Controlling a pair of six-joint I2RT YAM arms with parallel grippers.
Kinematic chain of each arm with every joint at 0, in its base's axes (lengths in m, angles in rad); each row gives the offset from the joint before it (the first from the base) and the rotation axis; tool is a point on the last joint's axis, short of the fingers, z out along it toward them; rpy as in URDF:
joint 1: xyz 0 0 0.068 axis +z
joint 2: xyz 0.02 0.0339 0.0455 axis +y
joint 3: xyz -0.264 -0.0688 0 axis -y
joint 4: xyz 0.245 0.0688 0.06 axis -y
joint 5: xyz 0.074 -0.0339 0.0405 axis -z
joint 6: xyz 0.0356 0 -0.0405 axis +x
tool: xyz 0 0 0 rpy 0 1.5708 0
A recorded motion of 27 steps. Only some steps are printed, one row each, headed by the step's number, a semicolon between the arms.
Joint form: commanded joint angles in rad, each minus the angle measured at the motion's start. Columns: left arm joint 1, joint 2, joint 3, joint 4, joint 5, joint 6; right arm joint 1, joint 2, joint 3, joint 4, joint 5, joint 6.
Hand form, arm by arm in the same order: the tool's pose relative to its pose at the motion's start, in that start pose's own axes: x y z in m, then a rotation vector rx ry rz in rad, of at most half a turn. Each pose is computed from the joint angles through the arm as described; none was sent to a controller.
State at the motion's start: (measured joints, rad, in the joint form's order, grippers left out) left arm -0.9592 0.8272 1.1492 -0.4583 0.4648 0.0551; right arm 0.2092 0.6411 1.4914 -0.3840 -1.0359 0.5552
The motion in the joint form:
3: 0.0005 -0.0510 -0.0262 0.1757 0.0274 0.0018; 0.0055 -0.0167 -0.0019 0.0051 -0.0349 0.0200
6: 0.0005 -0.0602 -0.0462 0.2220 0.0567 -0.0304; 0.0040 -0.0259 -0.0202 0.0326 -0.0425 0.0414
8: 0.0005 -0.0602 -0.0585 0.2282 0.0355 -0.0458; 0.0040 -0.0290 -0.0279 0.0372 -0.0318 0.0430
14: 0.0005 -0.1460 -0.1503 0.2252 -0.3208 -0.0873; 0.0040 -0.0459 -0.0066 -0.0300 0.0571 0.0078
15: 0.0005 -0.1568 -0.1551 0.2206 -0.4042 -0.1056; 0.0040 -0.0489 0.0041 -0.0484 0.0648 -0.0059
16: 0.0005 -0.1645 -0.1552 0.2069 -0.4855 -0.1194; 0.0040 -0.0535 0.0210 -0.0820 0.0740 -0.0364
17: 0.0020 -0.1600 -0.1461 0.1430 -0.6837 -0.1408; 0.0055 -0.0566 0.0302 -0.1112 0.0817 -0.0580
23: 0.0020 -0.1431 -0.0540 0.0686 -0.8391 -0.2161; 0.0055 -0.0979 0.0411 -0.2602 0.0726 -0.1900
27: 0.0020 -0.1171 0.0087 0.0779 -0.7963 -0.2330; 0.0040 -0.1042 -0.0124 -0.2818 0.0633 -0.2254
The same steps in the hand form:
3: -0.0155 -0.0066 -0.0130 0.0168 -0.1792 0.0941; 0.0010 0.0072 -0.0032 -0.0400 0.0111 0.0039
6: -0.0151 -0.0078 -0.0134 0.0476 -0.2099 0.0814; 0.0027 0.0073 -0.0037 -0.0497 0.0079 0.0089
8: -0.0121 -0.0063 -0.0115 0.0283 -0.2046 0.0610; 0.0036 0.0063 -0.0037 -0.0409 0.0020 0.0107
14: 0.0083 0.0000 -0.0235 -0.3223 -0.2079 -0.0197; 0.0038 0.0122 -0.0086 0.0419 -0.0339 0.0009
15: 0.0095 0.0016 -0.0268 -0.4035 -0.2152 -0.0456; 0.0034 0.0150 -0.0101 0.0500 -0.0355 -0.0088
16: 0.0105 0.0032 -0.0300 -0.4832 -0.2152 -0.0685; 0.0031 0.0193 -0.0124 0.0618 -0.0338 -0.0291
17: 0.0154 0.0094 -0.0330 -0.6821 -0.1694 -0.1155; 0.0039 0.0213 -0.0139 0.0720 -0.0288 -0.0362
23: -0.0021 0.0096 -0.0463 -0.8310 -0.2068 -0.1955; 0.0168 0.0327 -0.0236 0.0887 0.0271 -0.0867
27: -0.0194 0.0077 -0.0487 -0.7827 -0.2576 -0.2058; 0.0281 0.0204 -0.0206 0.0967 0.0656 -0.0640

